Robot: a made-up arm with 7 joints.
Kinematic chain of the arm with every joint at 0, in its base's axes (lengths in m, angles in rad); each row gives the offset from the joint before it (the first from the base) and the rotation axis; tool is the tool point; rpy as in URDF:
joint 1: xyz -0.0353 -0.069 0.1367 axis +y
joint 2: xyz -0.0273 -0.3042 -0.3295 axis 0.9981 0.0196 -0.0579
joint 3: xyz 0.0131 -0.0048 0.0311 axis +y
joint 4: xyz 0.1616 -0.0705 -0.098 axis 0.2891 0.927 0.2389
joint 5: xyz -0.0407 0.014 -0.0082 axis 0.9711 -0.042 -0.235
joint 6: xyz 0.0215 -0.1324 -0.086 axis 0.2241 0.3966 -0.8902
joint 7: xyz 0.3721 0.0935 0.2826 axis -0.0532 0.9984 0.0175
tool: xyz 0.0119 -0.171 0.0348 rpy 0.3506 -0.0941 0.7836
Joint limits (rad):
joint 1: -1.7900..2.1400
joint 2: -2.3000..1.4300
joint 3: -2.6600..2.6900
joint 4: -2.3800..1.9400
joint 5: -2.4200..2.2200
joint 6: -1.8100..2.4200
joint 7: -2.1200..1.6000
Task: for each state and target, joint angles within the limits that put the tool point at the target. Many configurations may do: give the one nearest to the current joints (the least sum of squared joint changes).
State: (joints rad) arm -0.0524 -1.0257 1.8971 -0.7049 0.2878 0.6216 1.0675
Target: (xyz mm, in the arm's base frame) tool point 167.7 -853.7 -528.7
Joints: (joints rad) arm -0.1993 -0.1953 1.8562 -0.3902 -0.0144 0.3038 1.0804
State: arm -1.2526 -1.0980 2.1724 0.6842 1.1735 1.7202 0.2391
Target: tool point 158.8 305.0 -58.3
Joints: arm -1.2877 -1.5458 2.6140 0.4857 1.3712 1.6806 0.3269
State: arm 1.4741 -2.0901 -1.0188 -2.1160 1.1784 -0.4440 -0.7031
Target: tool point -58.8 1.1 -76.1
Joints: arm 1.7879 -1.8932 -0.3992 -1.4872 1.7574 -0.1346 -0.8018
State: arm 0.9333 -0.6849 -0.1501 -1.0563 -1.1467 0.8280 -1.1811
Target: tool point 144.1 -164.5 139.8
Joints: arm 0.7945 -0.6964 -0.1258 -0.6271 -1.0640 0.8359 -1.1243
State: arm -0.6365 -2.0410 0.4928 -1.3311 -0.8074 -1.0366 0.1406
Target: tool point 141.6 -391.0 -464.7
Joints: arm -0.0655 -1.8828 0.3446 -1.3781 -0.5198 -0.8553 0.1360
